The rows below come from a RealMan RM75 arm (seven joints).
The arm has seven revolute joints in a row. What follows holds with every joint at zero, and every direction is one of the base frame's. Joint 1 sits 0.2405 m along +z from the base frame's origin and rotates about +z. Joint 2 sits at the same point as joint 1 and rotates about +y. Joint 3 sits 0.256 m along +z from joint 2 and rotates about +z. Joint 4 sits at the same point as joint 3 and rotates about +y. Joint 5 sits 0.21 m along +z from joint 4 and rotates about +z. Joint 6 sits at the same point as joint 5 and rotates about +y. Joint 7 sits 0.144 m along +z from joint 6 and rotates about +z. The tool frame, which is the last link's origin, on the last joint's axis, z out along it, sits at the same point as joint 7; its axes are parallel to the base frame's.
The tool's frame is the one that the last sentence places.
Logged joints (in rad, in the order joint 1, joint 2, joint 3, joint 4, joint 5, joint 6, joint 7), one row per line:
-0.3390, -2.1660, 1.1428, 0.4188, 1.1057, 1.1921, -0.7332
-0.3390, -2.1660, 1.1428, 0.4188, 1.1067, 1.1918, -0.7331
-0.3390, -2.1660, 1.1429, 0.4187, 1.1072, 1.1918, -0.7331
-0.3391, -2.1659, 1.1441, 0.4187, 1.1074, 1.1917, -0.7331
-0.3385, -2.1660, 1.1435, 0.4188, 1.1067, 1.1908, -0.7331
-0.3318, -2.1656, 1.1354, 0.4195, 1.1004, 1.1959, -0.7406
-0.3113, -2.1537, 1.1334, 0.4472, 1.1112, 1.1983, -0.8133
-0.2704, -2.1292, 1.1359, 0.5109, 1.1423, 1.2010, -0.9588
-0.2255, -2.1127, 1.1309, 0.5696, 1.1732, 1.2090, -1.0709
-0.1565, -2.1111, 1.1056, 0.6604, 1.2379, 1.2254, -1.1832
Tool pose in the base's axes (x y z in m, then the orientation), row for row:
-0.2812, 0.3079, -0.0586, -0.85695, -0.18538, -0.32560, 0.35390
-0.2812, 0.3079, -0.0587, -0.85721, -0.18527, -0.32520, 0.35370
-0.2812, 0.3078, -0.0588, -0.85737, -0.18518, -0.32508, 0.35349
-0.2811, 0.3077, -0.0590, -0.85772, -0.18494, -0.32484, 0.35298
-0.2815, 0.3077, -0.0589, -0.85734, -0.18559, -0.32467, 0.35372
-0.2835, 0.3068, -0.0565, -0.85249, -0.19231, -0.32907, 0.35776
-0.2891, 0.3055, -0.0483, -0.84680, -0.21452, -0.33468, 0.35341
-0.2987, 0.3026, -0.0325, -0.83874, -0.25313, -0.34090, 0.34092
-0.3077, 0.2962, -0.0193, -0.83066, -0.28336, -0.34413, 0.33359
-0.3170, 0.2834, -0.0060, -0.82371, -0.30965, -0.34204, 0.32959
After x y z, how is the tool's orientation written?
As a quaternion, x y z w.
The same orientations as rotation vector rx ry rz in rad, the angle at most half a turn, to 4 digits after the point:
-2.2156, -0.4793, -0.8418
-2.2165, -0.4791, -0.8409
-2.2171, -0.4789, -0.8406
-2.2186, -0.4784, -0.8402
-2.2168, -0.4799, -0.8395
-2.2000, -0.4963, -0.8492
-2.1899, -0.5548, -0.8655
-2.1821, -0.6586, -0.8869
-2.1688, -0.7398, -0.8985
-2.1548, -0.8101, -0.8948

